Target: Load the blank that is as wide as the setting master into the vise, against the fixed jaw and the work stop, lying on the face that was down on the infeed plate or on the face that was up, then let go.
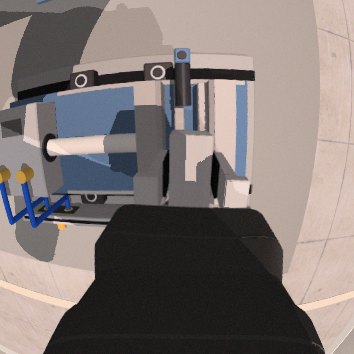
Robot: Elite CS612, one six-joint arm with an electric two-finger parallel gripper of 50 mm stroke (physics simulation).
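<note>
My gripper is shut on a grey block-shaped blank, with a dark pad on each side of it. The blank is over the gap between the vise's jaws. The fixed jaw is on the right and the moving jaw, on its pale rod, is on the left. A narrow gap shows between the blank and the moving jaw. The blank's far end is close to the tip of the work stop; contact with the stop or fixed jaw cannot be told. The blank's underside and near end are hidden. The setting master does not show.
The vise's blue bed runs left to a grey cylinder housing with brass fittings and blue hoses. Dark clamps sit along the far rail. The black gripper body covers the near centre.
</note>
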